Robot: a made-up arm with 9 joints. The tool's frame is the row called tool.
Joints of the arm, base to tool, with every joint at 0 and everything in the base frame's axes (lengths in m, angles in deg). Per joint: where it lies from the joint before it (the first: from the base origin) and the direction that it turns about. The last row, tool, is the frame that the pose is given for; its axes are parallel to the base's.
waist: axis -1 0 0 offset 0 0 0.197
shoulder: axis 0 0 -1 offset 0.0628 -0.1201 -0.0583
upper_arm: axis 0 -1 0 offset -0.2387 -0.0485 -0.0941
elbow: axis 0 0 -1 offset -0.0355 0.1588 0.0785
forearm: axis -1 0 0 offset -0.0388 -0.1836 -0.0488
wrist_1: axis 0 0 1 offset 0.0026 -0.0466 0.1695
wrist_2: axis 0 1 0 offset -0.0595 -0.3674 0.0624
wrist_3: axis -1 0 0 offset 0.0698 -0.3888 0.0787
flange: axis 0 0 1 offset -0.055 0.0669 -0.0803
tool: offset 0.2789 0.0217 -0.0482
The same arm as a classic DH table. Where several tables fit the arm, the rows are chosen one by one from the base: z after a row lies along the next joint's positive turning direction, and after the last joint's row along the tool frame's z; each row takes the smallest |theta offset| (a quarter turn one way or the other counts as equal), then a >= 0, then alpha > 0; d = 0 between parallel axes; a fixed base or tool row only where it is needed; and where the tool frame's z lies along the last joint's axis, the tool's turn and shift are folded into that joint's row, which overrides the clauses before.
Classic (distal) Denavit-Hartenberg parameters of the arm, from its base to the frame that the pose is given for. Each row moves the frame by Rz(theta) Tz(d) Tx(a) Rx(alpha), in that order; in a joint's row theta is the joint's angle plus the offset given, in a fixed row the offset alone. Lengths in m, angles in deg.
base (fixed): d 0.1970; theta_offset -90.00; a 0.0000; alpha 90.00
waist: d -0.0628; theta_offset 0.00; a 0.1201; alpha 90.00
shoulder: d 0.1524; theta_offset 90.00; a 0.2387; alpha 90.00
upper_arm: d -0.1103; theta_offset 0.00; a 0.0355; alpha -90.00
elbow: d -0.0297; theta_offset -90.00; a 0.1836; alpha -90.00
forearm: d 0.0362; theta_offset 0.00; a 0.0466; alpha -90.00
wrist_1: d 0.2319; theta_offset -90.00; a 0.0595; alpha 90.00
wrist_2: d -0.7562; theta_offset 90.00; a 0.0787; alpha 90.00
wrist_3: d -0.0148; theta_offset 90.00; a 0.0669; alpha 90.00
flange: d 0.0000; theta_offset -85.55; a 0.2797; alpha 0.00
tool (fixed): d -0.1285; theta_offset -4.45; a 0.0000; alpha 0.00

